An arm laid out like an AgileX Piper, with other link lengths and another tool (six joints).
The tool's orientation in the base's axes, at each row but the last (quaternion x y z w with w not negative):
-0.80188, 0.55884, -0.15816, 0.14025
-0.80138, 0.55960, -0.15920, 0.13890
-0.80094, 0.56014, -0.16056, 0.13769
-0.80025, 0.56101, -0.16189, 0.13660
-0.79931, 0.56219, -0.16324, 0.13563
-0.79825, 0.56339, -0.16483, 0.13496
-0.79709, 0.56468, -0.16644, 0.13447
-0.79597, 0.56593, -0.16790, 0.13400
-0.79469, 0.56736, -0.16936, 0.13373
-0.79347, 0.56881, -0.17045, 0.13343
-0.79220, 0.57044, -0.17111, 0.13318
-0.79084, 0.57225, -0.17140, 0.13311
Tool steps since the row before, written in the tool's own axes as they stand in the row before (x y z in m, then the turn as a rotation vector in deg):
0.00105, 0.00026, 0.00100, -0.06, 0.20, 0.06
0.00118, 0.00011, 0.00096, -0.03, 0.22, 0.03
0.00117, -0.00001, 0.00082, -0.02, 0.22, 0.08
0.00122, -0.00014, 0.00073, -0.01, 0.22, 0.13
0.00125, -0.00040, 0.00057, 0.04, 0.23, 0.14
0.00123, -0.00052, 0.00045, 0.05, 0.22, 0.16
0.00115, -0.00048, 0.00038, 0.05, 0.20, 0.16
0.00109, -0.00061, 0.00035, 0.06, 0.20, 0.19
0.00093, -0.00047, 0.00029, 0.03, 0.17, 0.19
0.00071, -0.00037, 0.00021, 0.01, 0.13, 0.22
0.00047, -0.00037, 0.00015, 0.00, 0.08, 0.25
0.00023, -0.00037, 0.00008, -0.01, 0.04, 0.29
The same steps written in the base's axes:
0.00053, -0.00103, -0.00091, -0.17, -0.01, -0.14
0.00068, -0.00110, -0.00080, -0.18, -0.04, -0.12
0.00072, -0.00106, -0.00062, -0.16, -0.05, -0.16
0.00081, -0.00108, -0.00048, -0.14, -0.06, -0.21
0.00097, -0.00103, -0.00022, -0.13, -0.11, -0.22
0.00101, -0.00098, -0.00006, -0.11, -0.11, -0.23
0.00092, -0.00092, -0.00002, -0.09, -0.11, -0.22
0.00100, -0.00083, 0.00005, -0.07, -0.12, -0.25
0.00080, -0.00072, 0.00004, -0.06, -0.08, -0.24
0.00062, -0.00055, 0.00004, -0.02, -0.05, -0.25
0.00052, -0.00033, 0.00007, 0.04, -0.02, -0.26
0.00042, -0.00010, 0.00011, 0.09, 0.00, -0.28

